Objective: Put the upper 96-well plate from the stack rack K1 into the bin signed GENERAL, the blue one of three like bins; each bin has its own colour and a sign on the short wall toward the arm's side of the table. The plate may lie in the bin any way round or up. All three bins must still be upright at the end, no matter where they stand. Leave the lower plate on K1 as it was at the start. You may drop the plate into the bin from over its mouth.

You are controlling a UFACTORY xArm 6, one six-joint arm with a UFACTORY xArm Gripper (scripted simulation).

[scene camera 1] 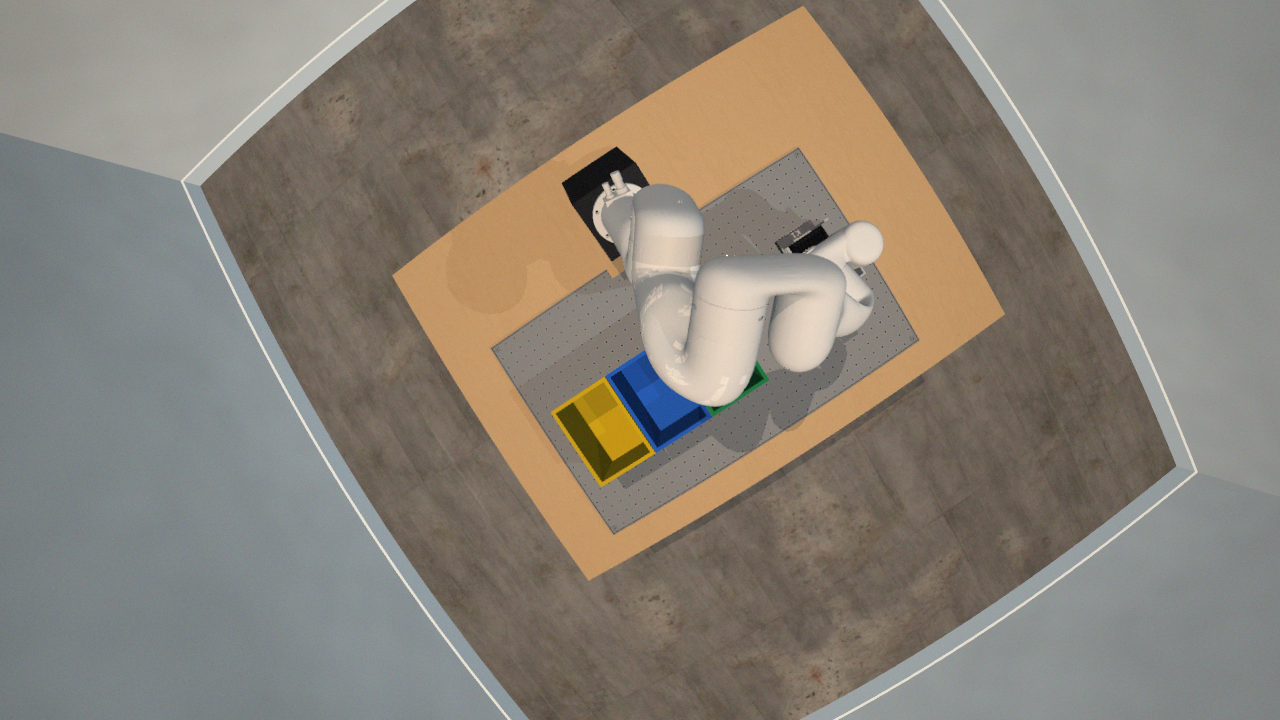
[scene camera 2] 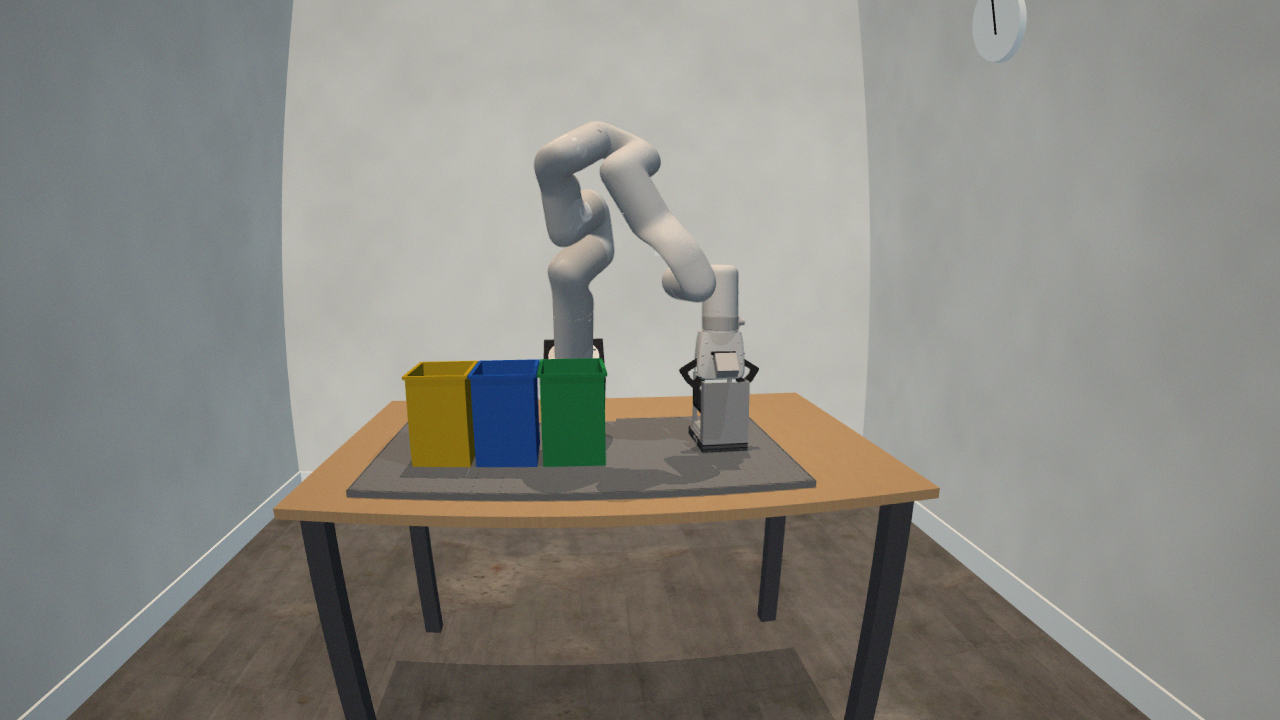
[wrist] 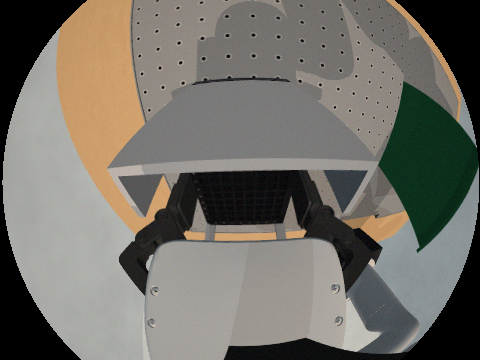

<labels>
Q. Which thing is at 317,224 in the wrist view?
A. My gripper.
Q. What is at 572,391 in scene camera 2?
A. A green bin.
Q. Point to a yellow bin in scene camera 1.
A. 594,423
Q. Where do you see a yellow bin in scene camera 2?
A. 439,408
</labels>
